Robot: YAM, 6 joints.
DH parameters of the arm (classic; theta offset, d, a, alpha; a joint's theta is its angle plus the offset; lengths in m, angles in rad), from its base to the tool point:
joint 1: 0 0.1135 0.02 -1.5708
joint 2: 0 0 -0.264 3.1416
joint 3: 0.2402 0 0.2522 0
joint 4: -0.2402 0 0.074 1.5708
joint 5: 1.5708 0 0 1.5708
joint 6: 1.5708 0.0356 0 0
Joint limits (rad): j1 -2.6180..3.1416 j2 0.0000..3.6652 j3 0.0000..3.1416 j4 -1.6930..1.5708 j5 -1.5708..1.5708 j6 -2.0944..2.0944
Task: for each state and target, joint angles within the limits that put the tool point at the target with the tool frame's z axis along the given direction. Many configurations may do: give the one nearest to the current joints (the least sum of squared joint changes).
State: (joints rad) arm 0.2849 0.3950 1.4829 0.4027 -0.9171 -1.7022
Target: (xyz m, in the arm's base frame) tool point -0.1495 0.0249 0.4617 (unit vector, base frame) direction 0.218 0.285 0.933
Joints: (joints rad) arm -0.0935 0.0020 1.0462 0.3253 -0.3091 -1.7022
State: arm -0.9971 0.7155 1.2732 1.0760 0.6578 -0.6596
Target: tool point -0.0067 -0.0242 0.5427 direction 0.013 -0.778 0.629
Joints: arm -0.4526 0.5799 1.2399 0.4008 0.7665 -0.6596
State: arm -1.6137 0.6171 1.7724 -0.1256 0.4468 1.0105
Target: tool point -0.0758 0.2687 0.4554 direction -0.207 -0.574 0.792
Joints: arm -1.3384 0.0660 1.7777 -0.7139 0.3402 1.0105
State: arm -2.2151 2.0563 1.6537 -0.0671 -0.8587 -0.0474
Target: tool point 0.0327 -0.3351 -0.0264 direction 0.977 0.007 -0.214
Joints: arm -1.5770 2.4607 1.1220 -0.2929 -1.3548 -0.0474
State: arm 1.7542 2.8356 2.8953 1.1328 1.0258 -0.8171
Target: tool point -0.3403 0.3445 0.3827 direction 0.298 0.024 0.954
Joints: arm 2.3667 2.9344 3.1386 1.5693 0.2277 -0.8171
